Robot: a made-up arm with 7 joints.
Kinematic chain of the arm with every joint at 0, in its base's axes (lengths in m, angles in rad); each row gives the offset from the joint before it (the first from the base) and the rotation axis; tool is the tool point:
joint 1: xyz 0 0 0 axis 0 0.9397 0.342
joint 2: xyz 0 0 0 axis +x
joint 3: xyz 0 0 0 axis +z
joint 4: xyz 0.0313 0 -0.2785 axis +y
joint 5: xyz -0.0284 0 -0.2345 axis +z
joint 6: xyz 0 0 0 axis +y
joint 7: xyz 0 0 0 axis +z
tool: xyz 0 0 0
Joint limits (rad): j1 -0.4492..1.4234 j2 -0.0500..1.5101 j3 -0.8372..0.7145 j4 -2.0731..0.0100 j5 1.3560..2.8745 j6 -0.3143..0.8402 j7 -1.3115..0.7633
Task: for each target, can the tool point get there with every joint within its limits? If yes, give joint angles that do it. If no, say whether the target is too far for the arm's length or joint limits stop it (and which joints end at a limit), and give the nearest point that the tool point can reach.
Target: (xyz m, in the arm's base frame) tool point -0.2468 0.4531 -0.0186
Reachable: yes | joints 1.1738 1.2575 0.3863 -0.2796 2.7401 0.7007 -1.1359
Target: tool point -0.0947 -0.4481 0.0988
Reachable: no: joint limits stop it (at a limit: joint 1, joint 2, joint 3, joint 4) | nearest point 0.1959 -0.2238 -0.1029 | short by 0.419 m
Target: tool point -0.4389 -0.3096 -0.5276
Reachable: no: too far | nearest point -0.3167 -0.1692 -0.3610 | short by 0.250 m
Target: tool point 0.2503 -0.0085 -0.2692
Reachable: yes | joints -0.1799 0.6191 -0.7123 -1.7971 2.6433 -0.1833 -0.2613
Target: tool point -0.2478 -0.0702 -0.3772
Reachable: yes | joints 1.1007 0.2481 -0.7095 -1.2076 2.0242 0.7527 -0.6315
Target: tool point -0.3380 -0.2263 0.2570
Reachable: no: joint limits stop it (at a limit: joint 1, joint 2, joint 3, joint 4) | nearest point -0.4671 -0.1637 -0.1338 | short by 0.416 m
